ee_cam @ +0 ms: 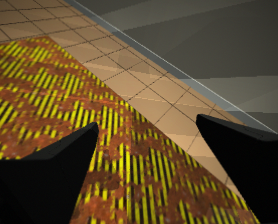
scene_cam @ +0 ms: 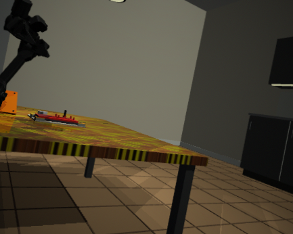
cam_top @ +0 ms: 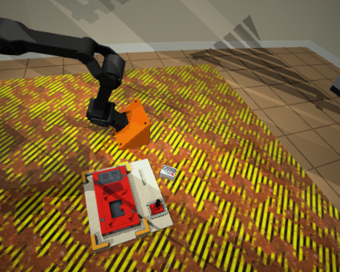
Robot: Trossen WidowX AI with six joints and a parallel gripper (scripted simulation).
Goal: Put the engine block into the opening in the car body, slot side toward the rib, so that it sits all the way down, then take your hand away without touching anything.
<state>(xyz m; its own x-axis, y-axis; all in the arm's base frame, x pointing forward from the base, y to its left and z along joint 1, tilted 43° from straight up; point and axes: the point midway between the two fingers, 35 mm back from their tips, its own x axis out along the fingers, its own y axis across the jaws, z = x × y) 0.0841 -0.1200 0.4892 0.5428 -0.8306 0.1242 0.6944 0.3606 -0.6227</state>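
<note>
The engine block is 130 mm ahead of my gripper tip, 560 mm to the left of it and 280 mm below it. From my gripper tip the other things lie so: pale base plate (190 mm ahead, 390 mm to the left, 280 mm below).
</note>
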